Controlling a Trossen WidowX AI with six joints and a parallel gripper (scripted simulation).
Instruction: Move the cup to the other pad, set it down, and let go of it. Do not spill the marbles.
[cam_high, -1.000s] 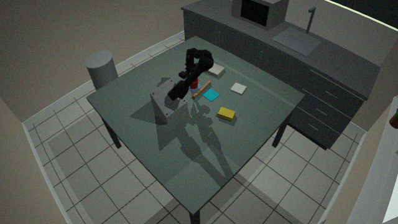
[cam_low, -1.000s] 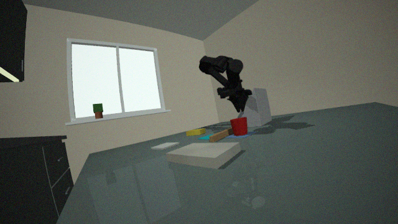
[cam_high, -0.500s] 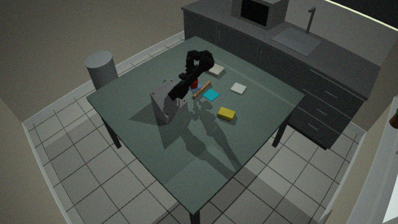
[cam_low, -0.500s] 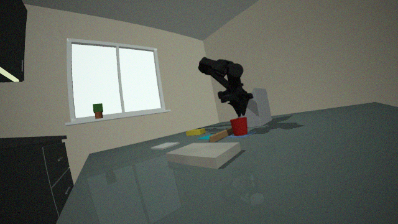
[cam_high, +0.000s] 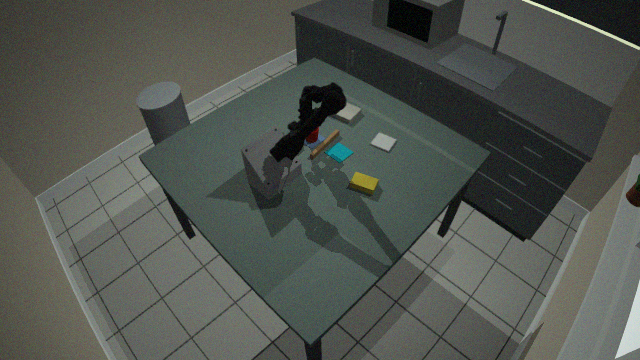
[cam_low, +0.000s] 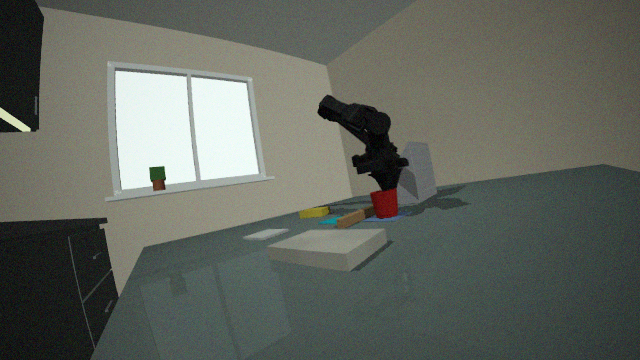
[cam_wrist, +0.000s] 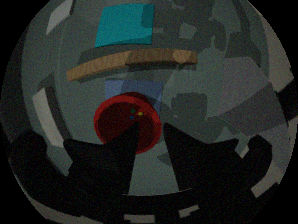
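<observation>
The red cup lies 30 mm ahead of my gripper tip, 10 mm to the right of it and 20 mm below it. Round my gripper tip: cyan pad (40 mm ahead, 170 mm to the right, 60 mm below); blue pad (30 mm ahead, 60 mm below); wooden bar (30 mm ahead, 90 mm to the right, 50 mm below).
</observation>
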